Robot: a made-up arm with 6 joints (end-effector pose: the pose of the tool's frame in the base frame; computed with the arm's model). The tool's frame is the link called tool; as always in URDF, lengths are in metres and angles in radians. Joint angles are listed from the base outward.
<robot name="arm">
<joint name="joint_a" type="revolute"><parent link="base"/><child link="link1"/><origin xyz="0.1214 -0.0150 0.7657" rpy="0.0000 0.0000 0.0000"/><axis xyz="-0.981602 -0.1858 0.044"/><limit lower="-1.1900" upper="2.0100" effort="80" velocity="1.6"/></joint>
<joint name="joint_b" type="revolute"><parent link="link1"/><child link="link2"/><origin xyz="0.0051 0.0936 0.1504" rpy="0.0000 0.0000 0.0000"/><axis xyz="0 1 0"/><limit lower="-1.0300" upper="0.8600" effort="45" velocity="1.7"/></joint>
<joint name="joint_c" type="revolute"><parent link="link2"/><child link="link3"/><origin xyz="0.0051 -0.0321 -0.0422" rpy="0.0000 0.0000 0.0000"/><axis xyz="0.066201 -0.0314 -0.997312"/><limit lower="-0.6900" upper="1.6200" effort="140" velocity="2.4"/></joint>
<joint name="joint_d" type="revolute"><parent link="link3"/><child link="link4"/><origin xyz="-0.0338 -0.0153 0.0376" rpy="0.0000 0.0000 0.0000"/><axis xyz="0 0 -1"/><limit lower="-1.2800" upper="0.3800" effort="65" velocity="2.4"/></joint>
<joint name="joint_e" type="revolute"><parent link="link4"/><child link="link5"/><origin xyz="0.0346 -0.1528 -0.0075" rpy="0.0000 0.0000 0.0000"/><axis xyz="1 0 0"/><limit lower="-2.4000" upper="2.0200" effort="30" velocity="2"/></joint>
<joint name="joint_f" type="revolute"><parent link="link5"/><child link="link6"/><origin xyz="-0.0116 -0.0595 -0.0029" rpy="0.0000 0.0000 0.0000"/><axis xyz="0.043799 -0.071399 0.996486"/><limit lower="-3.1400" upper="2.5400" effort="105" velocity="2.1"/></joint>
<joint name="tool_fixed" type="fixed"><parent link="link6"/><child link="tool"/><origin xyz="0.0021 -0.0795 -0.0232" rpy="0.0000 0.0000 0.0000"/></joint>
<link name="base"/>
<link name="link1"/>
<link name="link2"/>
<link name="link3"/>
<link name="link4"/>
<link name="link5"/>
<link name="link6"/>
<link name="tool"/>
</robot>
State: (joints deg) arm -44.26 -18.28 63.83 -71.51 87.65 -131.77
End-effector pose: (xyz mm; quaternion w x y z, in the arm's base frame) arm 100.3 -134.1 808.1 0.2797 0.4509 0.7989 -0.2832
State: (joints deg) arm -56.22 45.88 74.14 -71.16 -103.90 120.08
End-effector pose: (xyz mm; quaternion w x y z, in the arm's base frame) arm 176.4 -152.9 749.9 0.1020 0.0216 0.3418 0.9340
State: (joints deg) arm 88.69 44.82 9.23 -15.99 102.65 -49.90
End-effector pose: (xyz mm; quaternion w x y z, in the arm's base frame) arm -24.0 57.6 809.1 0.7530 0.1592 0.0777 -0.6338
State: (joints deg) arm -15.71 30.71 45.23 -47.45 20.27 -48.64
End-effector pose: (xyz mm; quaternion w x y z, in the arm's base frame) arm 39.1 -214.0 825.5 0.8236 0.1655 0.4017 -0.3645
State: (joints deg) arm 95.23 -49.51 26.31 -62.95 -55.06 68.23
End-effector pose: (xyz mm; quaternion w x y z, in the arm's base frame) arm 123.3 313.8 808.1 0.1662 0.9054 -0.1477 -0.3617
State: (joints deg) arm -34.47 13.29 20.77 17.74 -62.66 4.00
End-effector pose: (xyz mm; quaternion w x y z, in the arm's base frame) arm 12.0 -295.0 924.6 0.8887 -0.2527 0.3716 -0.0910
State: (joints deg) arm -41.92 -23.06 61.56 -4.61 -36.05 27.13
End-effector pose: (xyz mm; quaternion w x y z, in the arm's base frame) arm -85.1 -162.6 776.0 0.9350 0.1745 0.1395 -0.2753
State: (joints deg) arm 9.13 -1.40 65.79 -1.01 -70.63 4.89
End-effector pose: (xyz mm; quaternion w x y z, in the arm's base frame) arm -103.2 -24.5 998.8 0.7027 -0.4917 0.2558 -0.4462
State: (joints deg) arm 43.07 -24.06 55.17 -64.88 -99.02 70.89
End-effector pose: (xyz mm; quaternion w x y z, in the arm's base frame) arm 145.1 108.2 1005.6 0.3029 -0.9031 0.2582 0.1610
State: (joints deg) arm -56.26 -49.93 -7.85 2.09 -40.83 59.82
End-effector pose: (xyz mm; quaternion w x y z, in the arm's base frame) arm 169.7 -319.6 739.3 0.9323 -0.0418 -0.2746 0.2317
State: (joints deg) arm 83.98 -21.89 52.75 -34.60 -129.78 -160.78
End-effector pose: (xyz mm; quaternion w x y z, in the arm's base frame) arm 25.4 48.5 849.3 0.3634 -0.0896 0.9241 -0.0774
